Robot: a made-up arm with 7 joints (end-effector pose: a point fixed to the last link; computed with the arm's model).
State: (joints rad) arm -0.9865 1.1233 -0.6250 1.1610 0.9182 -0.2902 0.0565
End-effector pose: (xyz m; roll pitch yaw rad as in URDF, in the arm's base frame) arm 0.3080 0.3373 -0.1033 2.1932 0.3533 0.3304
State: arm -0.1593 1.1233 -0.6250 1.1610 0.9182 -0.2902 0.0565
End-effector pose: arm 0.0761 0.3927 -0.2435 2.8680 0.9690 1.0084
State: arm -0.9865 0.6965 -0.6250 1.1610 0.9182 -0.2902 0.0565
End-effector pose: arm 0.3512 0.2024 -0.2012 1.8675 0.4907 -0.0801
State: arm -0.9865 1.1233 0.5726 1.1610 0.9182 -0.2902 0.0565
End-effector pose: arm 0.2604 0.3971 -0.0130 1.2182 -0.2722 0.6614
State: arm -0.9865 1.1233 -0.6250 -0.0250 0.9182 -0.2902 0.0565
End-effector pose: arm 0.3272 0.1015 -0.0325 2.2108 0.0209 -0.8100
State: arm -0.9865 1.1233 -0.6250 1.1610 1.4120 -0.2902 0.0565
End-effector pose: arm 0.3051 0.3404 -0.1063 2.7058 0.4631 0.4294
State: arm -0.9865 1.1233 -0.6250 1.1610 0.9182 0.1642 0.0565
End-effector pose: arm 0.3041 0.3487 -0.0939 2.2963 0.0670 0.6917
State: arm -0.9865 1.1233 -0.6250 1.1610 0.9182 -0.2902 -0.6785
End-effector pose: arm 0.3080 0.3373 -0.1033 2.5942 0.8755 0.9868
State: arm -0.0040 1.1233 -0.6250 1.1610 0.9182 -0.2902 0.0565
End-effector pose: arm 0.0230 0.3974 -0.2467 3.1257 1.0224 1.2667
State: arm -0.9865 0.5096 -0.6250 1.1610 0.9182 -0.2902 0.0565
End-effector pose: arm 0.3548 0.1325 -0.2305 1.7053 0.5087 -0.2778
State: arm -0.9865 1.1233 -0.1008 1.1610 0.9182 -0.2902 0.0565
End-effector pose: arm 0.3011 0.3584 -0.0537 1.7888 0.0415 0.3984
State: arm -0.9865 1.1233 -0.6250 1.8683 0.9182 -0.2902 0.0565
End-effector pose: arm 0.1775 0.4154 -0.1196 2.3685 0.4827 1.0798
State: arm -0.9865 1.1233 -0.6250 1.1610 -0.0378 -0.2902 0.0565
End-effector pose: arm 0.3110 0.3366 -0.0940 1.2744 0.0847 0.3370
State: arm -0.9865 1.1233 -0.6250 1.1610 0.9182 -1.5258 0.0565
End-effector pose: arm 0.2904 0.3031 -0.1117 1.3346 0.6453 -1.0756
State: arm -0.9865 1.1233 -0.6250 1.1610 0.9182 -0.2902 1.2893
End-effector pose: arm 0.3080 0.3373 -0.1033 2.3276 -0.6490 -0.4316
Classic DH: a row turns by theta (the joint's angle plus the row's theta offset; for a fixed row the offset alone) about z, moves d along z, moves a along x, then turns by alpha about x. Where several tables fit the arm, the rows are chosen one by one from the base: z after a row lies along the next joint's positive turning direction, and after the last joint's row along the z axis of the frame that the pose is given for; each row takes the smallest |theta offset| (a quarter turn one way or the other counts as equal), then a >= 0, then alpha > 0; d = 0 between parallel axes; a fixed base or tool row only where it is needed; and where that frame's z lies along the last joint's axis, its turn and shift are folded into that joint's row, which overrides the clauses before.
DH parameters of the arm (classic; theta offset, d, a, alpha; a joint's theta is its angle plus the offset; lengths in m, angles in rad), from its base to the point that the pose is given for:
base (fixed): -0.071 0 0 -1.3004
joint 1: -1.3111 0.0585 -0.0211 -1.5708
joint 2: 1.2915 0.0001 -0.004 1.5708
joint 3: 1.5708 -0.1961 0.0241 -1.5708
joint 4: 1.5708 0.003 0.0143 1.5708
joint 5: 0 0.1883 -0.0005 -1.5708
joint 6: -1.5708 0 0.034 1.5708
joint 7: 0 0.0004 0 0

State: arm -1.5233 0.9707 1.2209 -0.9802 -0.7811 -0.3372 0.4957
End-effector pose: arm -0.0351 0.1653 0.1053 -2.9679 -0.0263 2.9103
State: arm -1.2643 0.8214 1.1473 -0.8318 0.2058 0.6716 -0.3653
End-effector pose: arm 0.0359 0.2165 0.1373 -0.8334 -1.1609 1.7394
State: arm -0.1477 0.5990 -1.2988 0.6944 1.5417 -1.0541 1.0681
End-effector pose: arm -0.0162 0.1100 -0.3794 0.6147 0.0033 -1.7911
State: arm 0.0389 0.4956 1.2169 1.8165 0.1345 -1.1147 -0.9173
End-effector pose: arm -0.1052 0.2464 -0.3399 -0.0076 0.5882 0.2618
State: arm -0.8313 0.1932 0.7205 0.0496 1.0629 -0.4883 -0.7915
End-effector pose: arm 0.3073 0.1939 -0.0493 1.2724 -0.0276 -0.2084
